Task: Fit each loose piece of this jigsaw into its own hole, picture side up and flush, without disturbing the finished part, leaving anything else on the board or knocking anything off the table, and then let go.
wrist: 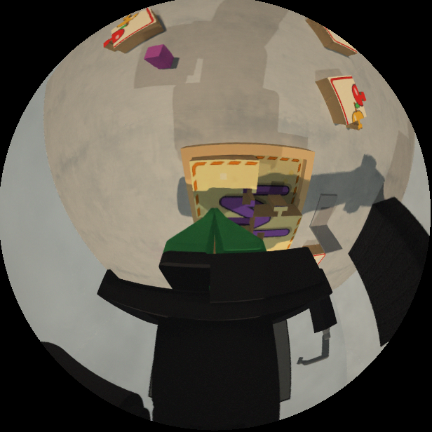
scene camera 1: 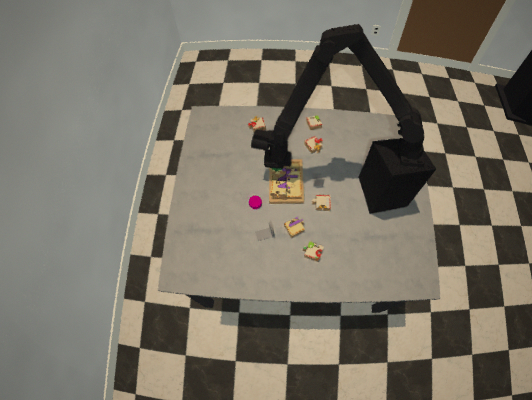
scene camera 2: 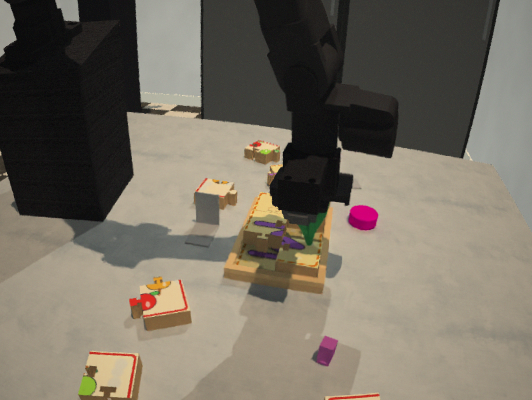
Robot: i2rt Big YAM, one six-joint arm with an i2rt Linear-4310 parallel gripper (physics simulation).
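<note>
My gripper (scene camera 1: 277,169) (scene camera 2: 309,243) (wrist: 214,213) is shut and empty; its green fingertips meet just above the puzzle board (scene camera 1: 286,201) (scene camera 2: 272,283) (wrist: 245,149). In the wrist view, a yellow corner piece (scene camera 2: 300,257) (wrist: 223,172) with an orange dashed edge lies in the board corner left of a lower open hole with purple print. I cannot tell whether it is fully flush. Other joined pieces lie farther back, partly hidden by the gripper. A loose yellow piece with a purple stripe (scene camera 1: 294,227) (scene camera 2: 273,176) lies on the table beyond the board, partly hidden in scene view 2.
Red-bordered pieces (scene camera 1: 323,202) (scene camera 2: 165,305) (wrist: 347,100) lie around the board. A magenta disc (scene camera 1: 255,202) (scene camera 2: 363,217) and a purple block (scene camera 2: 327,351) (wrist: 160,56) are on the table. A thin grey upright bracket (scene camera 2: 207,207) stands beside the board.
</note>
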